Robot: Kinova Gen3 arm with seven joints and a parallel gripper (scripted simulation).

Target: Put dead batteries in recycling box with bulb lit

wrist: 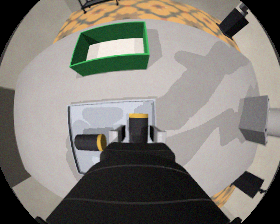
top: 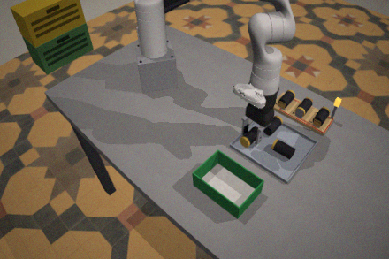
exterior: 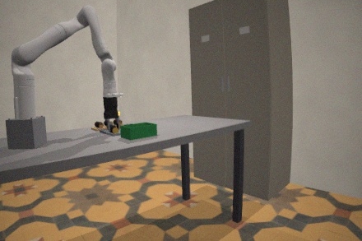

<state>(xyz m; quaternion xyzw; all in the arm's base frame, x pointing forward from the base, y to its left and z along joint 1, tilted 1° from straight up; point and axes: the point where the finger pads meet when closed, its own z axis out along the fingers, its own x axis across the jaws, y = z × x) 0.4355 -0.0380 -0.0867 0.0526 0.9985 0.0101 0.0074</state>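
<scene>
Now: hand 4 cm short of the green recycling box, 18 cm to the left of it and 2 cm above it.
</scene>
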